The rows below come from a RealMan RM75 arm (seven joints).
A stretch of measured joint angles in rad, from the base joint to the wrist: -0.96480, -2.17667, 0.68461, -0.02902, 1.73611, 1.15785, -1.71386; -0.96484, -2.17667, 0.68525, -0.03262, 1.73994, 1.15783, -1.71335; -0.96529, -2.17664, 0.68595, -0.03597, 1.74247, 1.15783, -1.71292; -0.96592, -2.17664, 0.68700, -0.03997, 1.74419, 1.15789, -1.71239; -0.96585, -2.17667, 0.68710, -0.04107, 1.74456, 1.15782, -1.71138; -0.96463, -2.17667, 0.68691, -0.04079, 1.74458, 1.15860, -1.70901; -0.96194, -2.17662, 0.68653, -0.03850, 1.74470, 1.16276, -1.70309; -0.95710, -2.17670, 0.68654, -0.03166, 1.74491, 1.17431, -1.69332; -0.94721, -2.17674, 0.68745, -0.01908, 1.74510, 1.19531, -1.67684; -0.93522, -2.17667, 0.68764, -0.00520, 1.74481, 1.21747, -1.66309; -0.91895, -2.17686, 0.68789, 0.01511, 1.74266, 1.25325, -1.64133; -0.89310, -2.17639, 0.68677, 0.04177, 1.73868, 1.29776, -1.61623; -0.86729, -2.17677, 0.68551, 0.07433, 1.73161, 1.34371, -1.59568; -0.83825, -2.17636, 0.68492, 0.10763, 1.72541, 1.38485, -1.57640; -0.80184, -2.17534, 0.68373, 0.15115, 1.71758, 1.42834, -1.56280; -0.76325, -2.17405, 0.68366, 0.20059, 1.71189, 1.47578, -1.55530; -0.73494, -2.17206, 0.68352, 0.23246, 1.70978, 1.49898, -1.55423; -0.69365, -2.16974, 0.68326, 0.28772, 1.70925, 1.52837, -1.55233; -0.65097, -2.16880, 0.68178, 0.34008, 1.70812, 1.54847, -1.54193
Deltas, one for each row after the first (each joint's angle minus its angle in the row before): -0.00004, 0.00000, 0.00064, -0.00360, 0.00383, -0.00002, 0.00051; -0.00045, 0.00003, 0.00070, -0.00335, 0.00253, 0.00000, 0.00043; -0.00063, 0.00000, 0.00105, -0.00400, 0.00172, 0.00006, 0.00053; 0.00007, -0.00003, 0.00010, -0.00110, 0.00037, -0.00007, 0.00101; 0.00122, 0.00000, -0.00019, 0.00028, 0.00002, 0.00078, 0.00237; 0.00269, 0.00005, -0.00038, 0.00229, 0.00012, 0.00416, 0.00592; 0.00484, -0.00008, 0.00001, 0.00684, 0.00021, 0.01155, 0.00977; 0.00989, -0.00004, 0.00091, 0.01258, 0.00019, 0.02100, 0.01648; 0.01199, 0.00007, 0.00019, 0.01388, -0.00029, 0.02216, 0.01375; 0.01627, -0.00019, 0.00025, 0.02031, -0.00215, 0.03578, 0.02176; 0.02585, 0.00047, -0.00112, 0.02666, -0.00398, 0.04451, 0.02510; 0.02581, -0.00038, -0.00126, 0.03256, -0.00707, 0.04595, 0.02055; 0.02904, 0.00041, -0.00059, 0.03330, -0.00620, 0.04114, 0.01928; 0.03641, 0.00102, -0.00119, 0.04352, -0.00783, 0.04349, 0.01360; 0.03859, 0.00129, -0.00007, 0.04944, -0.00569, 0.04744, 0.00750; 0.02831, 0.00199, -0.00014, 0.03187, -0.00211, 0.02320, 0.00107; 0.04129, 0.00232, -0.00026, 0.05526, -0.00053, 0.02939, 0.00190; 0.04268, 0.00094, -0.00148, 0.05236, -0.00113, 0.02010, 0.01040
